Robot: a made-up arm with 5 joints. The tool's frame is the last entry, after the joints.
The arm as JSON. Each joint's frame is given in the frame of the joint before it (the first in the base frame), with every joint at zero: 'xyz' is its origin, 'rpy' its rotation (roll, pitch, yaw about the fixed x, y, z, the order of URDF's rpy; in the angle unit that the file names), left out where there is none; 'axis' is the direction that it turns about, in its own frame. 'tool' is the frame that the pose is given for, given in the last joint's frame.
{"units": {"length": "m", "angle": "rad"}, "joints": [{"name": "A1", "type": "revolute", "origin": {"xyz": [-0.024, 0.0, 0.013]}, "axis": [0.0, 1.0, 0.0]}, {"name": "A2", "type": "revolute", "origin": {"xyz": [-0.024, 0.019, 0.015]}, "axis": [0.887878, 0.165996, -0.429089]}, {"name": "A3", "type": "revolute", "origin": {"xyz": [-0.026, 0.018, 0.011]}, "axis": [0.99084, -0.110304, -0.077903]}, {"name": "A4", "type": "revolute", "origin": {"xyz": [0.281, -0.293, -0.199]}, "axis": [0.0, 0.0, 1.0]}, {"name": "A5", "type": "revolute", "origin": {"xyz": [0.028, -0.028, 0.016]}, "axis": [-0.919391, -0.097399, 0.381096]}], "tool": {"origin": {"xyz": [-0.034, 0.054, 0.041], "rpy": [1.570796, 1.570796, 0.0]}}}
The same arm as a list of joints. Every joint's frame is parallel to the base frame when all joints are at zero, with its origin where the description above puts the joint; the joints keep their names.
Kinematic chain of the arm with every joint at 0, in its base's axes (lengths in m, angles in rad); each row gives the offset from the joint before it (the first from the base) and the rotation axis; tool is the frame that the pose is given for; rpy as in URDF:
A1: xyz -0.024 0 0.013 axis +y
A2: xyz -0.024 0.019 0.015 axis 0.887878 0.165996 -0.429089
A3: xyz -0.026 0.018 0.011 axis 0.99084 -0.110304 -0.077903
A4: xyz 0.281 -0.293 -0.199 axis +z
A5: xyz 0.028 -0.028 0.016 axis -0.919391 -0.097399 0.381096
tool: xyz -0.034 0.054 0.041 rpy 1.5708 1.5708 0

